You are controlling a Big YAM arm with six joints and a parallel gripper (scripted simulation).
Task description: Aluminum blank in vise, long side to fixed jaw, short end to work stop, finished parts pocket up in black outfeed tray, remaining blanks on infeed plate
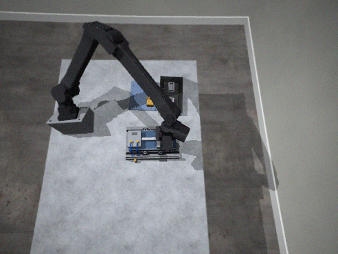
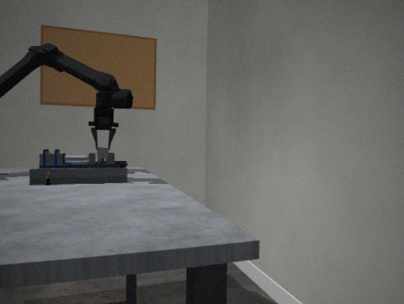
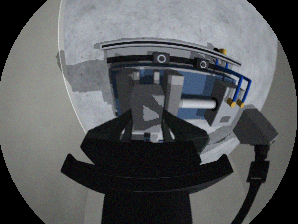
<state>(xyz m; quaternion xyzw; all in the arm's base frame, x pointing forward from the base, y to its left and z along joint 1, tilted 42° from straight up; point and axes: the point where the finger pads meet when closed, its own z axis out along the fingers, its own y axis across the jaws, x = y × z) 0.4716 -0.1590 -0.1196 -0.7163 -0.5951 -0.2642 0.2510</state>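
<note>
Right now my hand is 2 cm above the gray block. From my hand the other things lie so: yellow brass blank (26 cm to the left, 9 cm below, 4 cm behind); vise (8 cm below, 7 cm behind, 1 cm to the left); blue infeed plate (31 cm to the left, 11 cm below, 8 cm behind).
</note>
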